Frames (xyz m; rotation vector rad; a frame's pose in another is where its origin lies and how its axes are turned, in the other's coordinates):
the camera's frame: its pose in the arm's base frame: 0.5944 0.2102 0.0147 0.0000 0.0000 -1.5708
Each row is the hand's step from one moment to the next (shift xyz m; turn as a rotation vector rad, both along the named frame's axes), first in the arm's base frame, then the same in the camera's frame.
Working: the arm's base frame: its pose in the camera's frame: 0.2102 -0.5944 -0.0147 0.0000 0.0000 1.5708

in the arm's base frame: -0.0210 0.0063 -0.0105 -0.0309 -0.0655 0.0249
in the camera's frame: -0.0063 -0.0210 -0.0105 0.0655 -0.0309 0.0249
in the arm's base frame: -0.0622 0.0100 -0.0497 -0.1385 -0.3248 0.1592
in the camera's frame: -0.0100 -0.0622 -0.0497 0.3248 -0.1385 0.1592
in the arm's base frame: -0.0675 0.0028 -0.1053 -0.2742 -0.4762 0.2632
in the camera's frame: -0.0028 -0.0675 -0.1053 0.4762 -0.2742 0.2632
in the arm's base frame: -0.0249 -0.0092 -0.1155 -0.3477 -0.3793 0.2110
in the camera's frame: 0.0092 -0.0249 -0.1155 0.3793 -0.3477 0.2110
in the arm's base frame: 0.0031 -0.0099 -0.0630 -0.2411 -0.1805 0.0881
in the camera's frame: 0.0099 0.0031 -0.0630 0.1805 -0.2411 0.0881
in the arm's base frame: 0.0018 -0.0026 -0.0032 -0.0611 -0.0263 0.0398
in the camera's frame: 0.0026 0.0018 -0.0032 0.0263 -0.0611 0.0398
